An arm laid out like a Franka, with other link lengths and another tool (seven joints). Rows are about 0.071 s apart.
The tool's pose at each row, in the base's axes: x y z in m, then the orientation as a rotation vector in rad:
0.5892, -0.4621, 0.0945, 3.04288, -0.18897, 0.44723
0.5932, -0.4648, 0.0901, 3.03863, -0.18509, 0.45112
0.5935, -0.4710, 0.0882, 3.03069, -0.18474, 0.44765
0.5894, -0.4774, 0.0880, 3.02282, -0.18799, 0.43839
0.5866, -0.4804, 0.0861, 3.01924, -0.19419, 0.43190
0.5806, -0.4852, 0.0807, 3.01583, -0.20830, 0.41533
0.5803, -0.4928, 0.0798, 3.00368, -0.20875, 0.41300
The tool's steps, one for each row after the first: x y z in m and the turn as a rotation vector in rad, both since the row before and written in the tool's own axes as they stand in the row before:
0.0028, 0.0020, 0.0055, -0.00330, 0.00320, -0.00279
0.0004, 0.0060, 0.0024, -0.00836, -0.00097, -0.00119
-0.0033, 0.0069, -0.0004, -0.00945, -0.00477, 0.00092
-0.0029, 0.0032, 0.0013, -0.00485, -0.00377, 0.00340
-0.0067, 0.0052, 0.0040, -0.00664, -0.01050, 0.00815
0.0004, 0.0075, 0.0016, -0.01230, 0.00037, -0.00086

